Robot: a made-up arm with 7 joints.
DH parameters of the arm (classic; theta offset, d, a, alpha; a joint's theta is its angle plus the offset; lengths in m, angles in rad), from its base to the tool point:
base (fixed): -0.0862 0 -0.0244 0
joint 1: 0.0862 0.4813 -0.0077 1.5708
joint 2: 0 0.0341 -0.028 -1.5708
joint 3: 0 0.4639 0.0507 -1.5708
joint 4: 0 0.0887 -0.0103 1.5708
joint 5: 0 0.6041 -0.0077 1.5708
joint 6: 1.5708 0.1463 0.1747 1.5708
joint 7: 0 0.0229 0.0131 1.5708
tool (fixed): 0 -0.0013 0 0
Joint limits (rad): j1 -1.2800..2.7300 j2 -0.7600..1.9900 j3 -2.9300..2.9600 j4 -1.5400..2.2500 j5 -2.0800..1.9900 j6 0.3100..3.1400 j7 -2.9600..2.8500
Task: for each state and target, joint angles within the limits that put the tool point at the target. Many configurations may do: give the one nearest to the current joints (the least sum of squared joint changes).
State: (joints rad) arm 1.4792 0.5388 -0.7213 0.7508 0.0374 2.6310 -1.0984
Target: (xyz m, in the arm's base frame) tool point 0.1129 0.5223 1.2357
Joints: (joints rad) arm 1.7729 -0.2792 -0.4937 0.9609 -0.0289 2.4794 -1.1130
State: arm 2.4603 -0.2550 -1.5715 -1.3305 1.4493 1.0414 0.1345
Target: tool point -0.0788 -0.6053 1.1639
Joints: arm 2.6648 -0.0513 -1.3661 -1.4255 1.3826 1.1209 0.1325
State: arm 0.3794 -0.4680 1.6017 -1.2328 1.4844 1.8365 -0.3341
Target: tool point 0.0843 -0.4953 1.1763
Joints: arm 0.1239 -0.0984 1.3650 -1.3551 1.4956 1.9888 -0.3403
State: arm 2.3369 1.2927 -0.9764 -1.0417 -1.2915 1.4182 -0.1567
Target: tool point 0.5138 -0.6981 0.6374
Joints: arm 2.7300 0.8646 -0.5783 -0.8450 -1.0840 1.7591 -0.1606
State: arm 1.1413 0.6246 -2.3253 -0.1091 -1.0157 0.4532 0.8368
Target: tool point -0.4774 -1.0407 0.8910
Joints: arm 1.3266 1.3904 -2.2097 -0.2478 -0.9059 0.5200 0.8652
